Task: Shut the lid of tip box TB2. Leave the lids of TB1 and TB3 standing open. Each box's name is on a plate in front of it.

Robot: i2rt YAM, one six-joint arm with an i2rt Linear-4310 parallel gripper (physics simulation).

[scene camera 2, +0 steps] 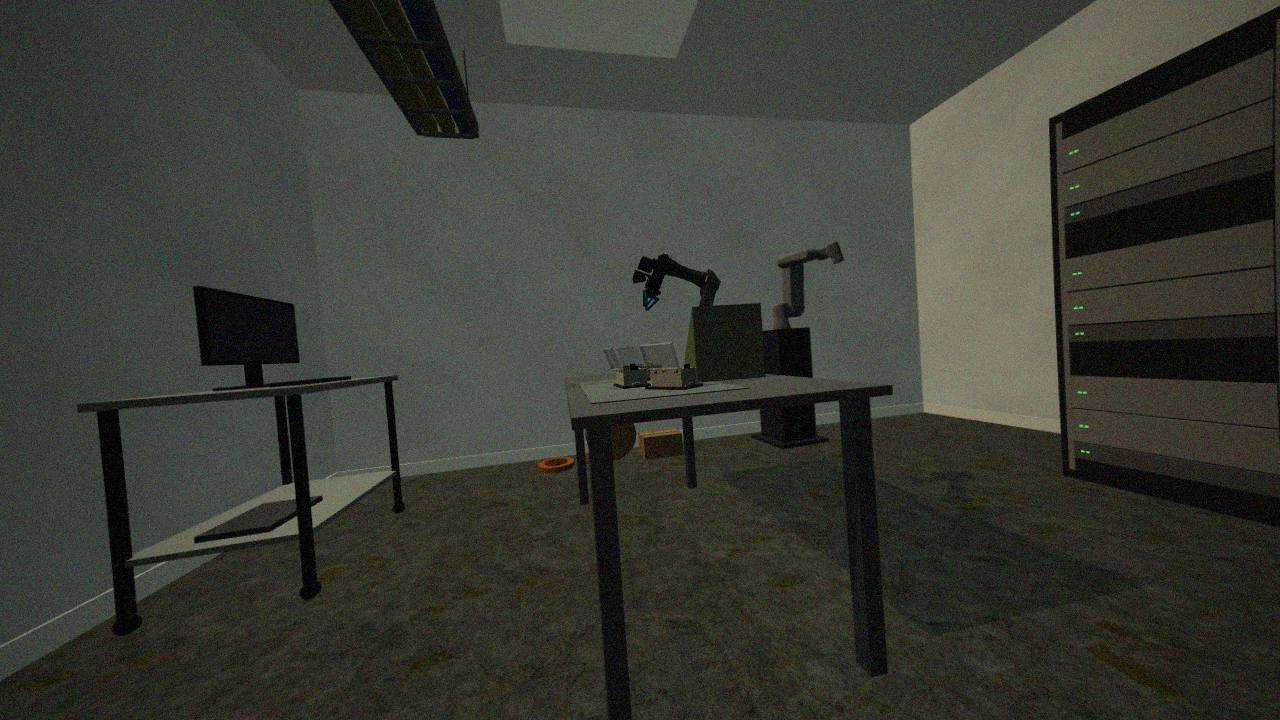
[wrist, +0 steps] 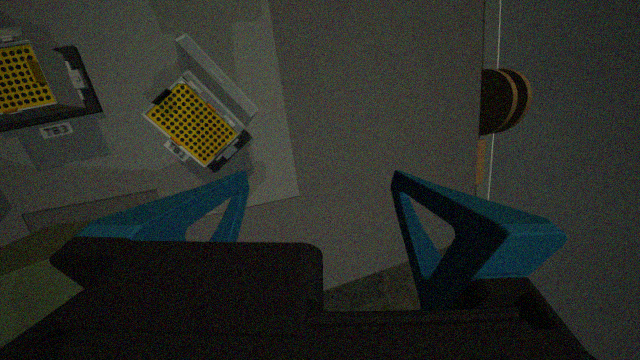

Labels:
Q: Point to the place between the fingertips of my gripper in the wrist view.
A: At 319, 178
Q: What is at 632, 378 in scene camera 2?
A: A tip box.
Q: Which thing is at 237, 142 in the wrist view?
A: A tip box.

